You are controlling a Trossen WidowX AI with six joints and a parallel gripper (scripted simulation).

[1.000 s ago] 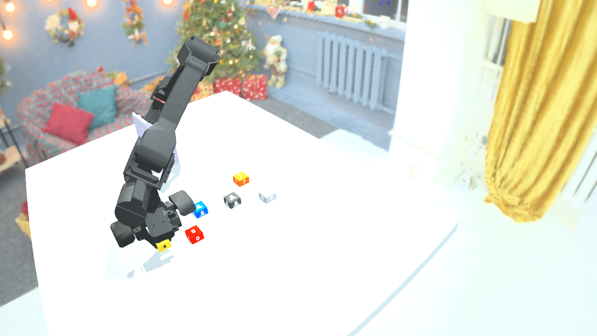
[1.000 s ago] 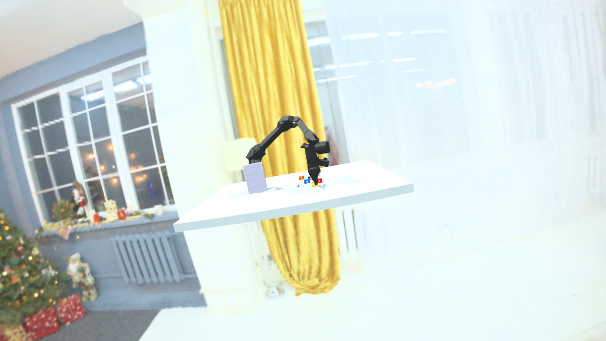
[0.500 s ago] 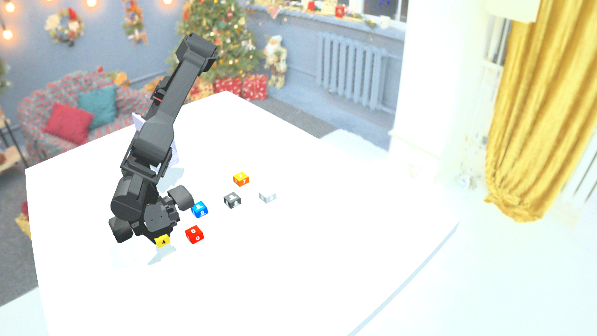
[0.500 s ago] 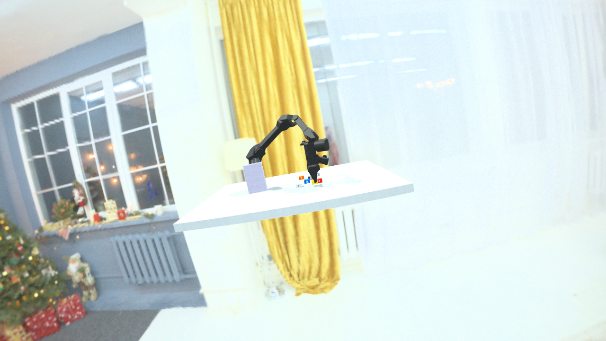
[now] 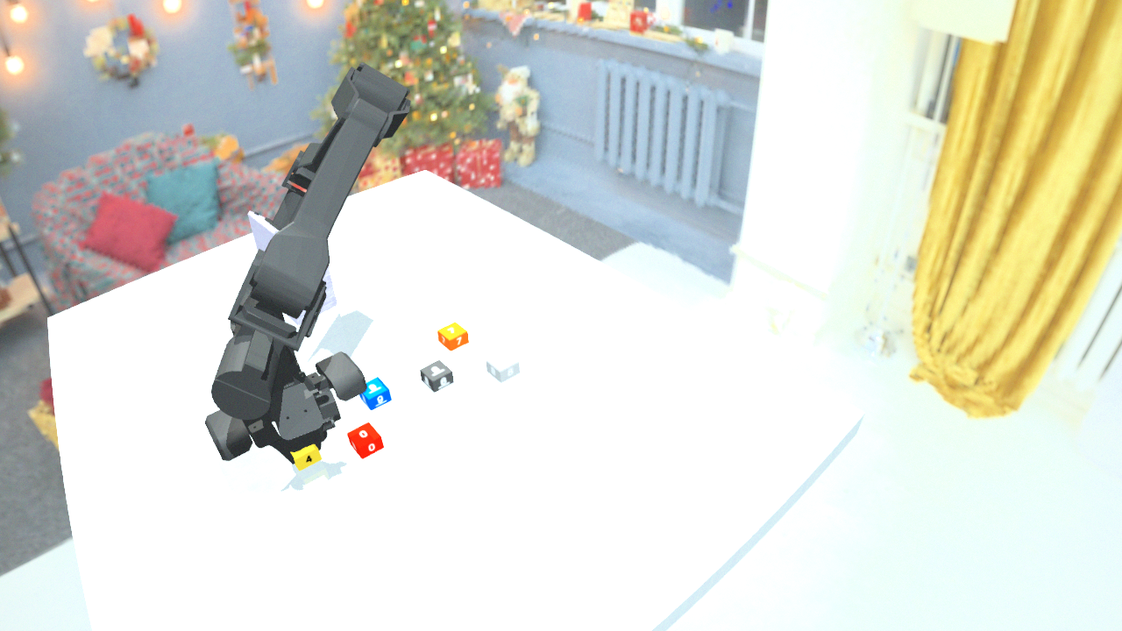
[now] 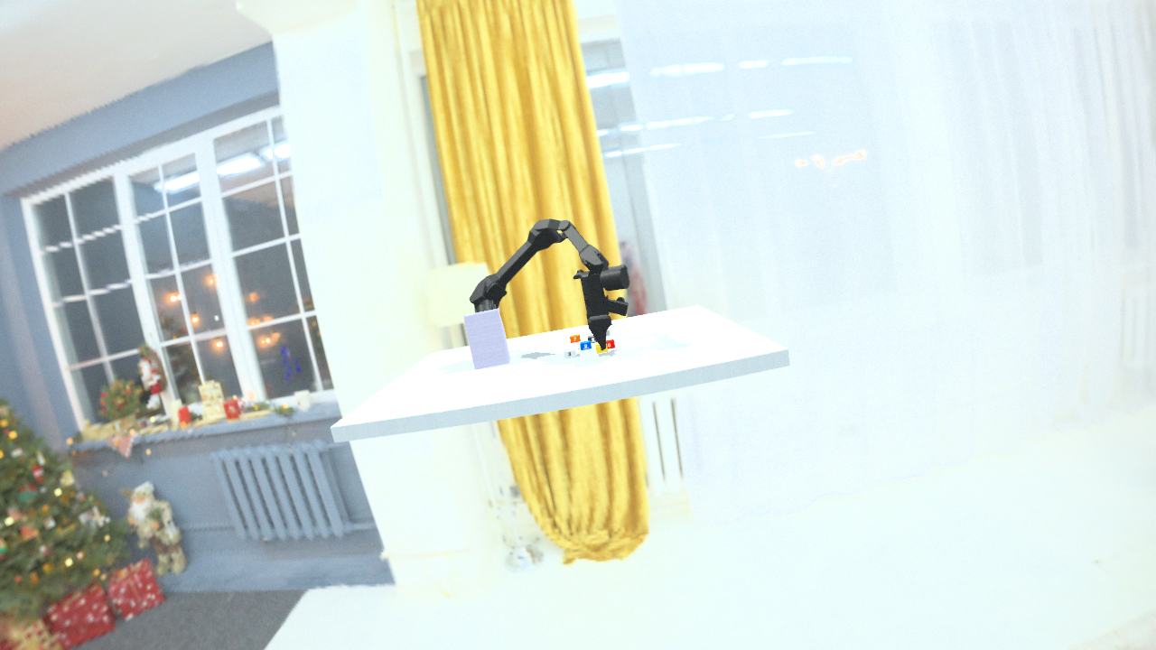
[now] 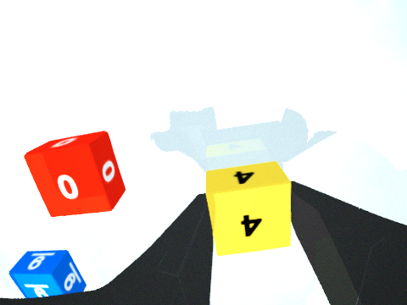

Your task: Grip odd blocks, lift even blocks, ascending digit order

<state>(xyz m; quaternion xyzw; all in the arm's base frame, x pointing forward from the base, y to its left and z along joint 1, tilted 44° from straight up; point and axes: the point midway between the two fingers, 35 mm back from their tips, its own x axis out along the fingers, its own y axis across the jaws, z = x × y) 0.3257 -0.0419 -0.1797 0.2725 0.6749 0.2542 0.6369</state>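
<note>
Right now my gripper tip is 1 cm past the yellow block marked 4. The rest, counted from my gripper tip: red block marked 0: 2 cm ahead, 7 cm to the left, 1 cm below; white block marked 3: 10 cm behind, 5 cm to the left, 1 cm below; blue block: 4 cm behind, 13 cm to the left, 1 cm below.
</note>
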